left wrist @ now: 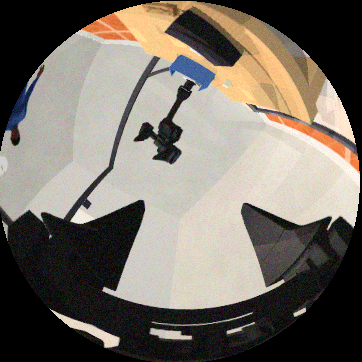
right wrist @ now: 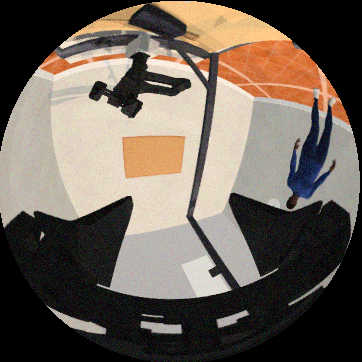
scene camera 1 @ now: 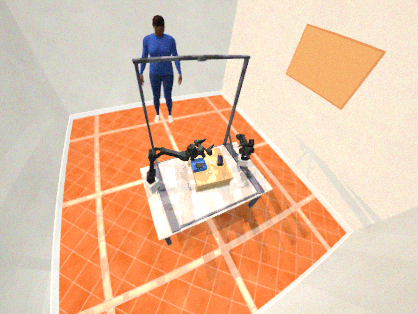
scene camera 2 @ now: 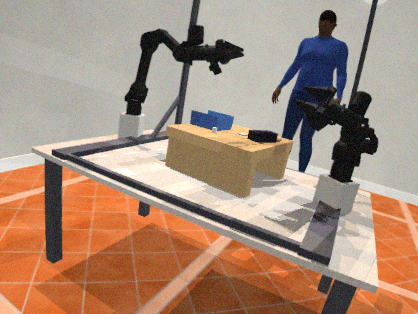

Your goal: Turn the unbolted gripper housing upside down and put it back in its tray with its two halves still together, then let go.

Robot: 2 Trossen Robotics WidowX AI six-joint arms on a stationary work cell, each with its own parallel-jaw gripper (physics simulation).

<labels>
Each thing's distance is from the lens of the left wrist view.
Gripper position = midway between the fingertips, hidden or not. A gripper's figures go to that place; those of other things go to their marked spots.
my left gripper (left wrist: 194, 207): 0.10 m
my right gripper (left wrist: 142, 148): 0.38 m
black block (left wrist: 197, 33): 0.19 m
blue tray (left wrist: 190, 68): 0.37 m
tan wooden block (left wrist: 263, 75): 0.24 m
The marked spots on the tan wooden block and the blue tray are 0.20 m apart.
</labels>
